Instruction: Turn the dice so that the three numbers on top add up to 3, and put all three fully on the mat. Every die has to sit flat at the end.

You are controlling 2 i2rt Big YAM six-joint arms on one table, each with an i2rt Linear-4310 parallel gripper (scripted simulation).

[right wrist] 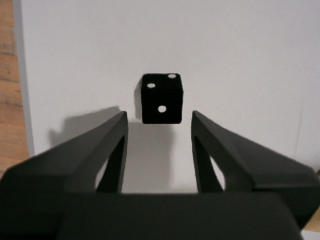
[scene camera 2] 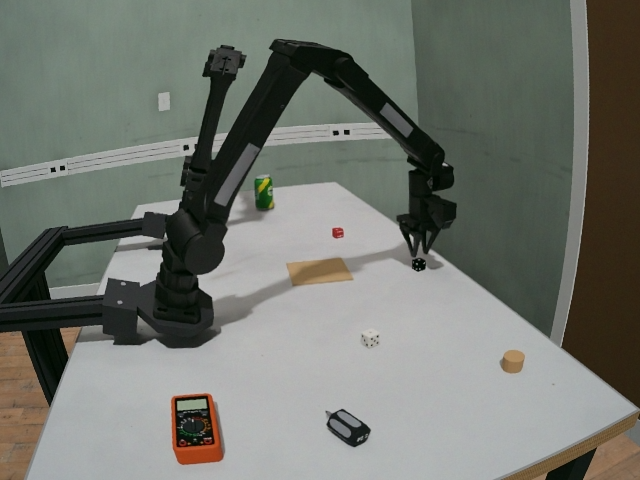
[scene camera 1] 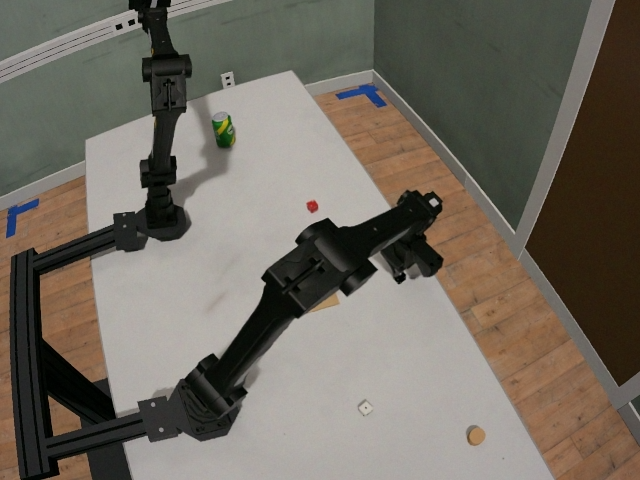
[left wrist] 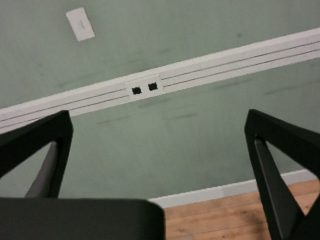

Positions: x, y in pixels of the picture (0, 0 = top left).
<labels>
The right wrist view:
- my right gripper: 159, 120
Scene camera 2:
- my right gripper: 419, 255
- tan mat: 327, 270
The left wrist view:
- my left gripper: 158, 119
</labels>
